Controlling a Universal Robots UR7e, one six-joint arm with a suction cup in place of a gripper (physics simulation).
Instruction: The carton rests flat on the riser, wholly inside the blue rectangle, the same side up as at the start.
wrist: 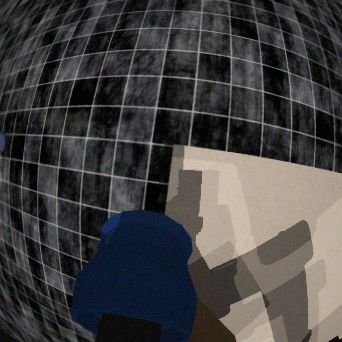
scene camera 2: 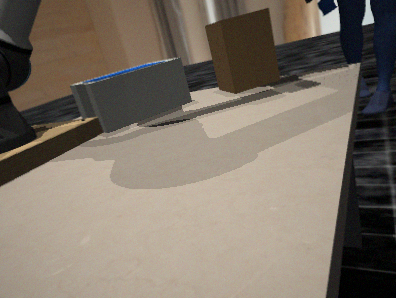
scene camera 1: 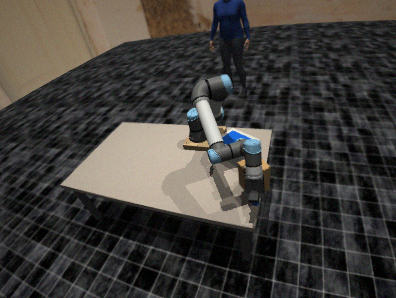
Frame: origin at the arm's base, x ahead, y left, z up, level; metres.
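Where they show: hand, its tool point: (wrist: 144, 248) (scene camera 2: 330, 11) (scene camera 1: 255, 203); arm's base, origin of its link: (scene camera 1: 198, 136).
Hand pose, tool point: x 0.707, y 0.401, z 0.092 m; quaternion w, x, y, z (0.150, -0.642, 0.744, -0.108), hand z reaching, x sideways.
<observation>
Things, the pixels of their top centre, and the offset from my tool point. Level surfaces: height alone.
- brown carton, centre of its top: (scene camera 2: 234, 17) (scene camera 1: 253, 164) dx -0.227, dy +0.000, dz +0.046 m
- grey riser, centre of its top: (scene camera 2: 123, 71) (scene camera 1: 236, 140) dx -0.532, dy -0.103, dz -0.014 m
- blue rectangle, centre of its top: (scene camera 2: 123, 71) (scene camera 1: 236, 140) dx -0.532, dy -0.103, dz -0.014 m
- table, height of its surface: dz -0.134 m
The brown carton (scene camera 1: 265, 175) (scene camera 2: 245, 52) stands upright on the table, apart from the riser; a corner of the carton (wrist: 211, 324) shows low in the wrist view. The grey riser (scene camera 2: 140, 95) has a blue rectangle (scene camera 1: 236, 137) (scene camera 2: 125, 72) on top, partly behind the arm in scene camera 1 and seen edge-on in scene camera 2. My suction gripper (scene camera 1: 255, 201) (wrist: 145, 225) points down beside the carton, on the side toward the table's near right corner, with nothing on its blue cup. The gap between cup and carton is hard to judge.
The table (scene camera 1: 145, 165) (scene camera 2: 200, 235) (wrist: 280, 195) ends close to the gripper. The arm's wooden base board (scene camera 1: 196, 147) (scene camera 2: 50, 145) lies next to the riser. A person (scene camera 1: 231, 30) stands behind the table; blue legs (scene camera 2: 382, 45) show in scene camera 2.
</observation>
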